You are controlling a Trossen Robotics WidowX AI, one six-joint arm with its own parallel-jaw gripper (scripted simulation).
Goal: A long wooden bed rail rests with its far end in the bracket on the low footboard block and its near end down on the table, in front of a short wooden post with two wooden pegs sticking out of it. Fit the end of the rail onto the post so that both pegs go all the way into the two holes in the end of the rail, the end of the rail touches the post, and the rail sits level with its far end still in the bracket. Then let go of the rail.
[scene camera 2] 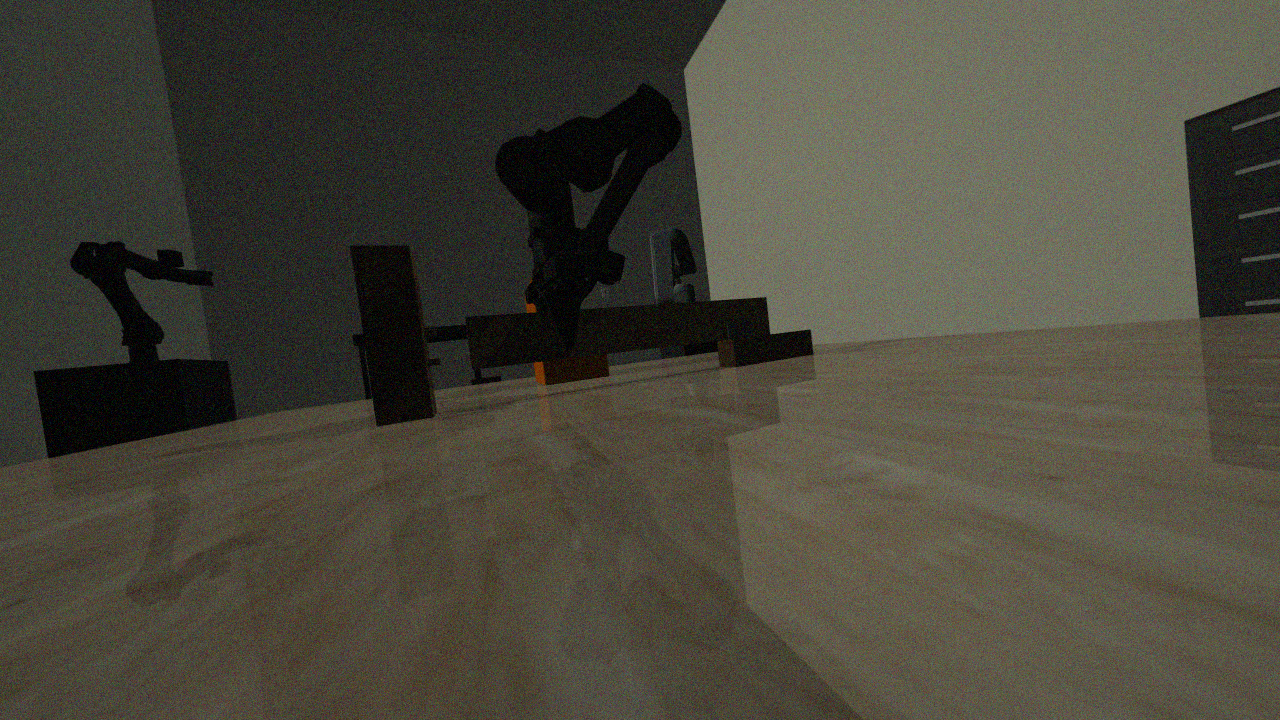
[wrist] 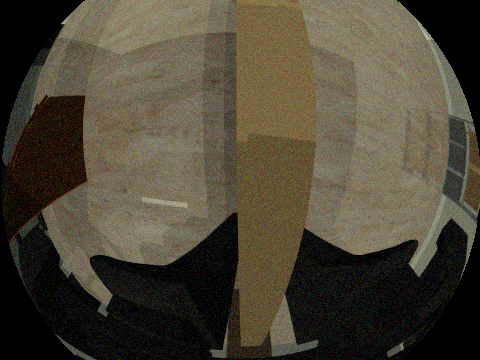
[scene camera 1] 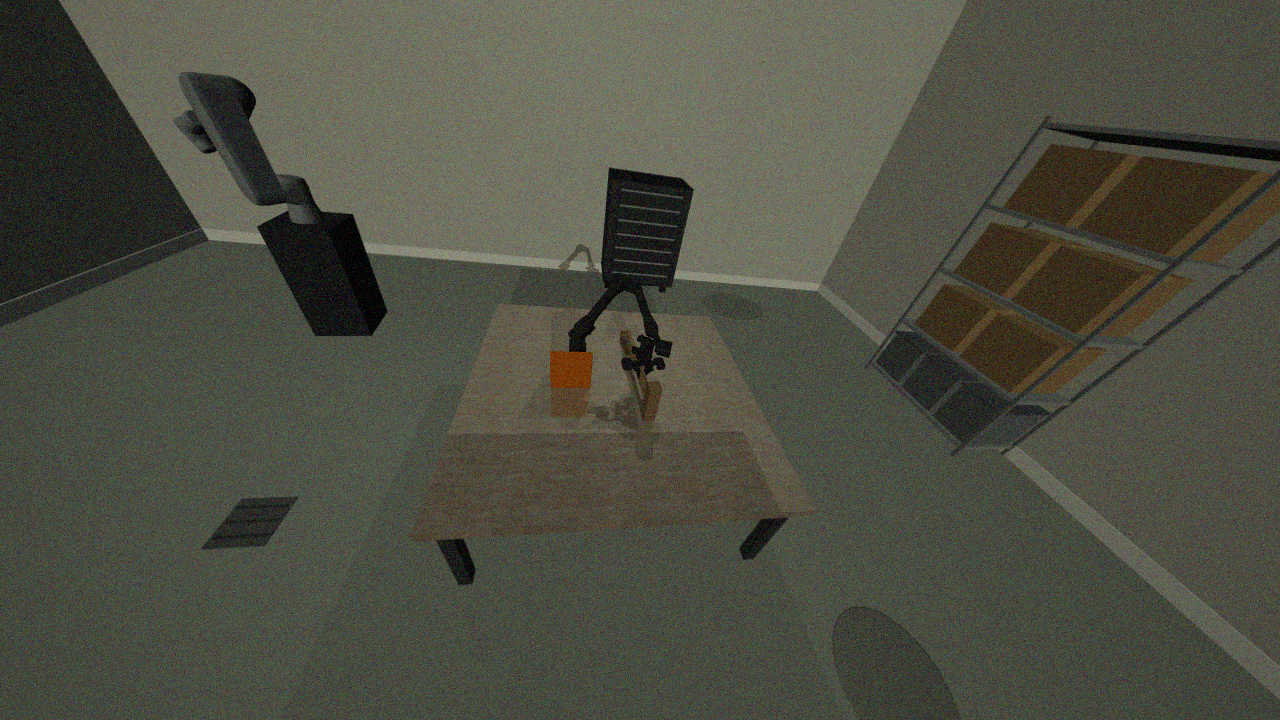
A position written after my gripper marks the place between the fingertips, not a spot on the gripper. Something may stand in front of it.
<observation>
I see my gripper [scene camera 2: 568, 349], a wooden bed rail [scene camera 2: 495, 340] and a wooden post [scene camera 2: 399, 366].
The wooden bed rail shows as well in the wrist view [wrist: 275, 87]. My gripper is seen too in the wrist view [wrist: 255, 219]. The wooden post is seen too in scene camera 1 [scene camera 1: 653, 391].
</observation>
